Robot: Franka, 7 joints.
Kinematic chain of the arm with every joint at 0, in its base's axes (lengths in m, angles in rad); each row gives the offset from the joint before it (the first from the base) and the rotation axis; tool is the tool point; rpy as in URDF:
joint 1: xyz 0 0 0.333 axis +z
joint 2: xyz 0 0 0 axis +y
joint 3: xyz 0 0 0.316 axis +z
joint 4: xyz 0.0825 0 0 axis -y
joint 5: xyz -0.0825 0 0.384 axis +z
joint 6: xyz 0 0 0 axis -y
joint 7: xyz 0.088 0 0 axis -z
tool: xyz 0 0 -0.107 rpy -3.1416 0 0
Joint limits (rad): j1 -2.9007..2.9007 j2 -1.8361..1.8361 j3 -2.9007..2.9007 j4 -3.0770..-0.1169 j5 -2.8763..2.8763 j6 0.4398..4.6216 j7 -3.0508..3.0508
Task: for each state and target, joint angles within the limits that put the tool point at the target. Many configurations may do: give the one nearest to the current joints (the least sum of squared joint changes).
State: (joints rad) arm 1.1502 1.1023 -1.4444 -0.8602 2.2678 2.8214 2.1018
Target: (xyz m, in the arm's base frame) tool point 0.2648 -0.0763 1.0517
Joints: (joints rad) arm 1.0860 0.6331 -2.3483 -0.9513 2.2024 3.2718 2.1018
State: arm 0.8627 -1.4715 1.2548 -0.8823 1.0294 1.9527 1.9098
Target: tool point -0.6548 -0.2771 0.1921
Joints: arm 1.2109 -1.6991 1.5469 -1.2023 0.9614 1.5483 1.9098
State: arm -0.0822 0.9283 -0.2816 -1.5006 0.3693 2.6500 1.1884
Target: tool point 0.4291 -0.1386 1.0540
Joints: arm -0.0594 0.1534 -0.2954 -0.7434 0.3364 2.7746 1.1884
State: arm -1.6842 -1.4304 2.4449 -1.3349 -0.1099 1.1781 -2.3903
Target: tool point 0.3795 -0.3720 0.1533
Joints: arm -2.7474 -1.6015 1.9604 -1.7166 -0.2077 1.3482 -2.3903
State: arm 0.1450 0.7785 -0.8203 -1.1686 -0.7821 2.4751 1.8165
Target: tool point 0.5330 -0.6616 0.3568
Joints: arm -0.5843 1.2555 -0.8816 -0.6991 -0.7299 2.5873 1.8165
